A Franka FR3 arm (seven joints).
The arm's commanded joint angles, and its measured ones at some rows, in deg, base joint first. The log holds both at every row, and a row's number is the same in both.
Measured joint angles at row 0: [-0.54, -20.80, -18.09, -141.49, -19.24, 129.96, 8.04]
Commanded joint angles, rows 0 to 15: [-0.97, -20.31, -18.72, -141.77, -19.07, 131.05, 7.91]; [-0.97, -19.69, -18.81, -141.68, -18.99, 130.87, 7.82]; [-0.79, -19.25, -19.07, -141.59, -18.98, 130.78, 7.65]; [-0.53, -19.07, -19.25, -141.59, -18.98, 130.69, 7.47]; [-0.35, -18.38, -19.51, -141.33, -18.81, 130.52, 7.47]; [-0.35, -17.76, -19.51, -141.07, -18.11, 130.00, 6.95]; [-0.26, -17.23, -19.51, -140.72, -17.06, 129.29, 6.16]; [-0.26, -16.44, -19.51, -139.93, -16.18, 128.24, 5.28]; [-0.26, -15.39, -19.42, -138.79, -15.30, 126.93, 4.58]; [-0.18, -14.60, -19.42, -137.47, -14.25, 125.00, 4.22]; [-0.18, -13.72, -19.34, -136.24, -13.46, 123.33, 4.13]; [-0.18, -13.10, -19.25, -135.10, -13.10, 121.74, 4.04]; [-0.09, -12.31, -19.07, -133.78, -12.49, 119.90, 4.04]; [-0.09, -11.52, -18.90, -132.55, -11.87, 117.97, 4.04]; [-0.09, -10.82, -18.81, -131.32, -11.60, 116.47, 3.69]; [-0.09, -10.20, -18.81, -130.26, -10.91, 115.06, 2.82]
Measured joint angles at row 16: [-0.41, -12.50, -19.00, -135.54, -13.42, 120.35, 5.27]
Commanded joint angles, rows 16 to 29: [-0.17, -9.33, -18.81, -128.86, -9.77, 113.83, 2.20]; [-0.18, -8.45, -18.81, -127.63, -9.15, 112.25, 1.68]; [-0.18, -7.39, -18.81, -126.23, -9.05, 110.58, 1.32]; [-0.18, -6.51, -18.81, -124.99, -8.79, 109.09, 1.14]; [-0.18, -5.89, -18.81, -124.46, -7.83, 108.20, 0.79]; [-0.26, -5.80, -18.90, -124.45, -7.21, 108.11, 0.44]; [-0.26, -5.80, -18.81, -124.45, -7.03, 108.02, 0.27]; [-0.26, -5.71, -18.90, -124.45, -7.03, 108.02, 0.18]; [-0.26, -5.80, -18.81, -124.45, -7.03, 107.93, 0.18]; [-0.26, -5.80, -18.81, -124.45, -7.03, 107.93, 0.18]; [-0.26, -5.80, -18.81, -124.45, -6.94, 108.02, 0.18]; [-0.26, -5.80, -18.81, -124.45, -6.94, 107.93, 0.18]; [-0.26, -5.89, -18.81, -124.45, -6.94, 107.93, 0.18]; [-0.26, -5.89, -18.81, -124.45, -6.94, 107.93, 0.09]
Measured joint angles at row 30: [-0.37, -5.70, -18.90, -126.44, -8.22, 110.23, 1.46]
